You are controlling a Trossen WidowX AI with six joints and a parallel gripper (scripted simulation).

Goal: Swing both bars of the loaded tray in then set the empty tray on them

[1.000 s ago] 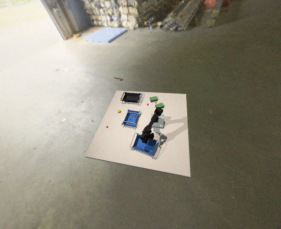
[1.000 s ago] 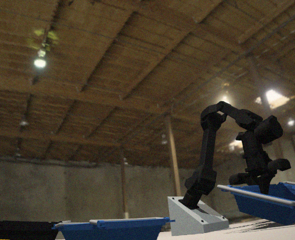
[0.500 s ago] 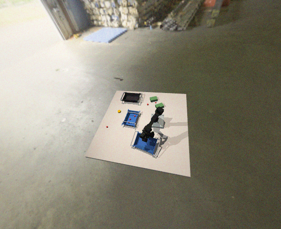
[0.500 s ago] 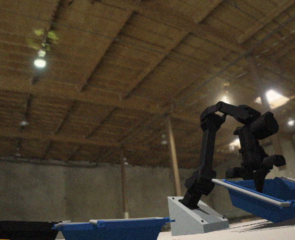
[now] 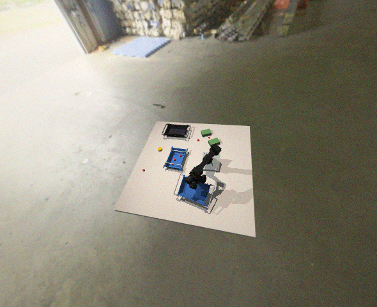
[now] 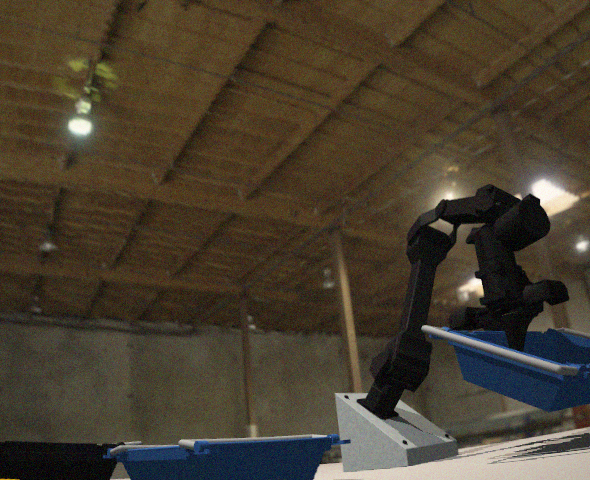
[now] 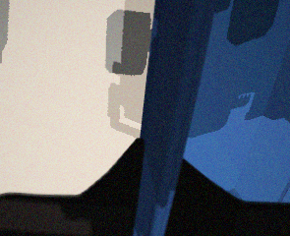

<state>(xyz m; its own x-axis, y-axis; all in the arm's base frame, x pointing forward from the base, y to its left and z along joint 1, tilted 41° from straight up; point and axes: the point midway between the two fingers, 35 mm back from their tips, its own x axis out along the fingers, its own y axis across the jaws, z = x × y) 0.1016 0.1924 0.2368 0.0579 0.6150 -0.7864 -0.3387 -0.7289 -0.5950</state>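
Right now the blue tray is 3 cm ahead of my gripper tip and 8 cm to the left of it. Also, from my gripper tip: yellow disc 50 cm ahead, 50 cm to the right, 11 cm below.
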